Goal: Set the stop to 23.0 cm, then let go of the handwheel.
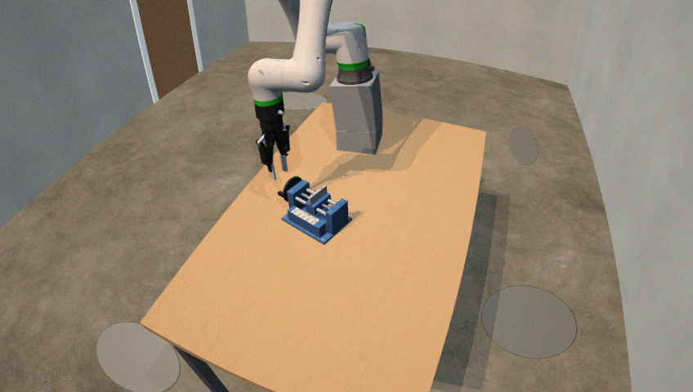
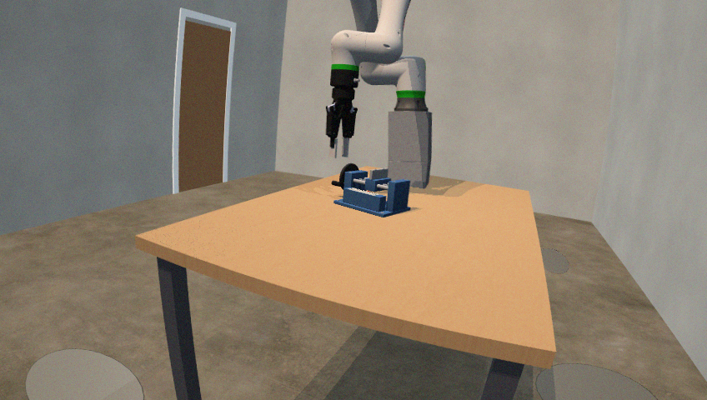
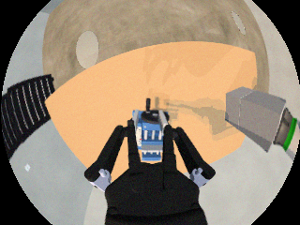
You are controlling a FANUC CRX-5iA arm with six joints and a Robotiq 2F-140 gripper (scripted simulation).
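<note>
The black handwheel lies 20 mm to the left of my hand and 120 mm below it. From my hand the other things lie so: grey stop plate 40 mm ahead, 150 mm to the left, 80 mm below.
</note>
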